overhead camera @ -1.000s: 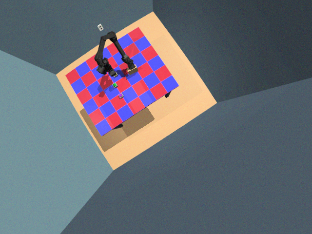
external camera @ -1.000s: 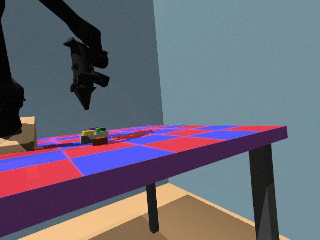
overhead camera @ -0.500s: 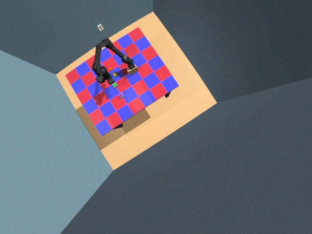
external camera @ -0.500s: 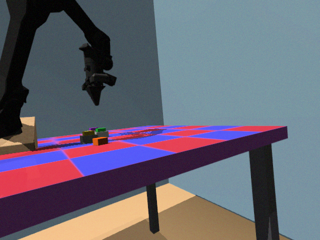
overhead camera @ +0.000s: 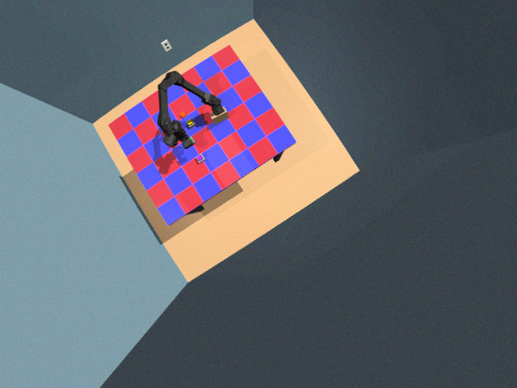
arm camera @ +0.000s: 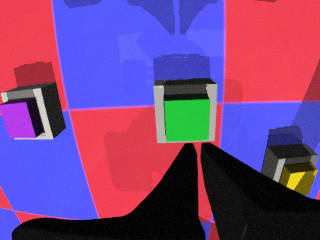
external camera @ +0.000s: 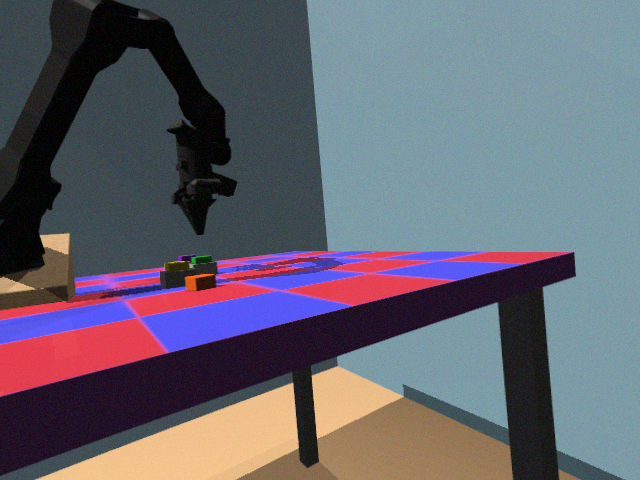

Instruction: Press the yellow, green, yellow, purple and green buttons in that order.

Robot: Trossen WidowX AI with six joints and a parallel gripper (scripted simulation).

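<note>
The green button lies 50 mm below my gripper tip. From my gripper tip the other things lie so: yellow button (110 mm to the right, 80 mm behind, 50 mm below); orange block (200 mm to the right, 70 mm below, 70 mm behind); purple button (140 mm to the left, 50 mm below, 10 mm ahead).
</note>
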